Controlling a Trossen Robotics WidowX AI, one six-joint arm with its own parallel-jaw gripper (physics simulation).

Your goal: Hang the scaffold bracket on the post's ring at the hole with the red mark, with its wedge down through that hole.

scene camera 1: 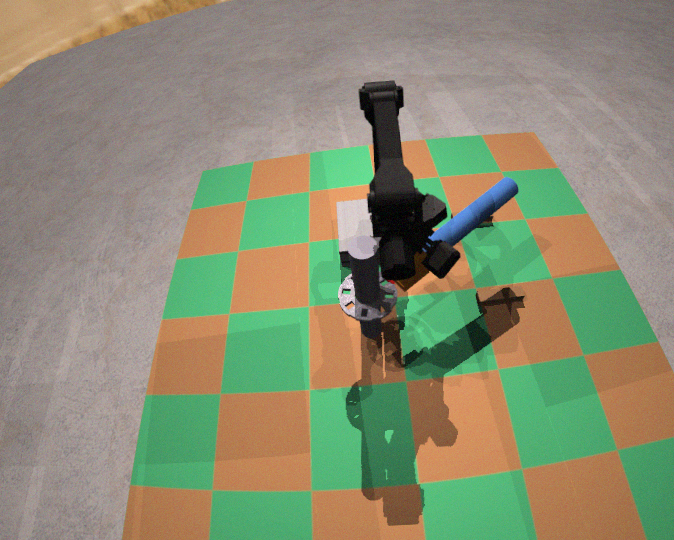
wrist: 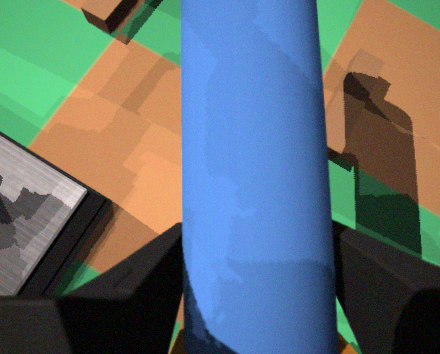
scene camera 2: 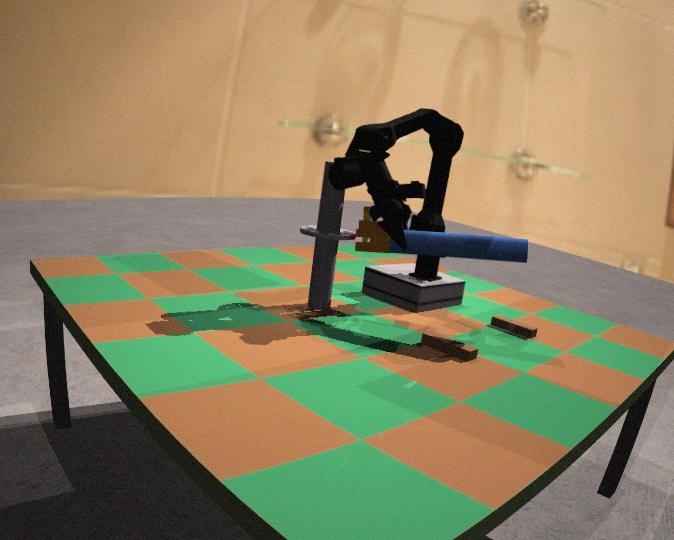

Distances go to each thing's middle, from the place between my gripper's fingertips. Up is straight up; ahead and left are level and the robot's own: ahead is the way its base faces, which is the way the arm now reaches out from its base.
My hand is 7 cm to the right of the scaffold bracket (scene camera 2: 418,242), 3 cm below it and 3 cm past it. The rest, counted from my hand: grey post (scene camera 2: 325,251) (16 cm to the right, 6 cm ahead).
